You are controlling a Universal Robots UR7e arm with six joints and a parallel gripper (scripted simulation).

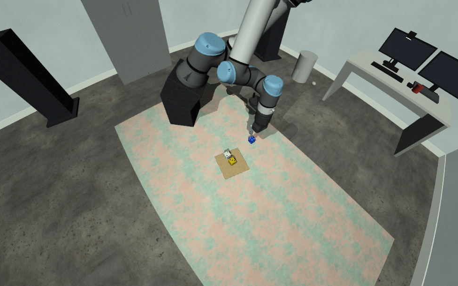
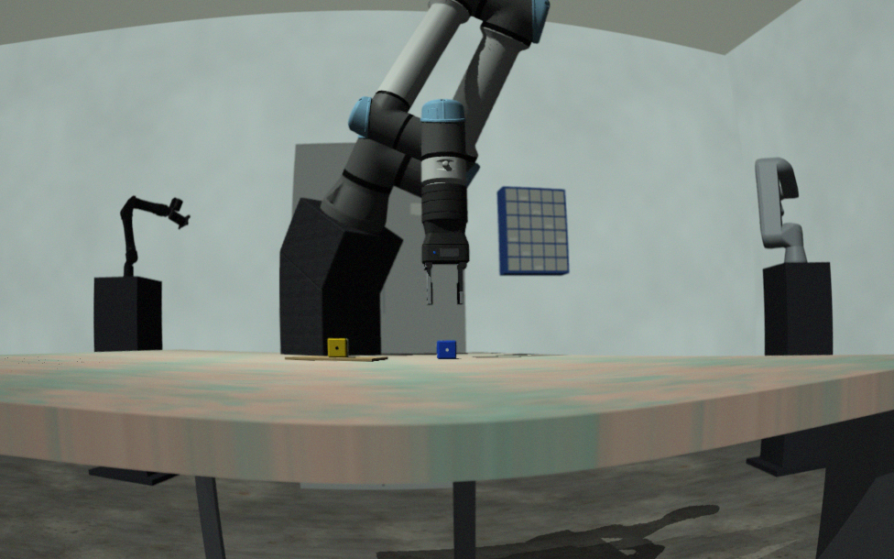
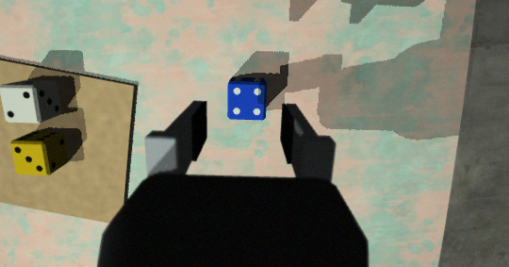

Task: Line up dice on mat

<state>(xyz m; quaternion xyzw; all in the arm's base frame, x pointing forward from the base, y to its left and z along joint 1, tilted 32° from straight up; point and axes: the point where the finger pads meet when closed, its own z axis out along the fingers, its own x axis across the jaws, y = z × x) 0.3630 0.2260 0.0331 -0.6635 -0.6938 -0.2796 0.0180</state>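
Now: hand 90 mm above the blue die. From my hand the other things lie so: yellow die (70 mm ahead, 170 mm to the right, 90 mm below); then white die (30 mm ahead, 170 mm to the right, 90 mm below); then tan mat (70 mm ahead, 170 mm to the right, 110 mm below).
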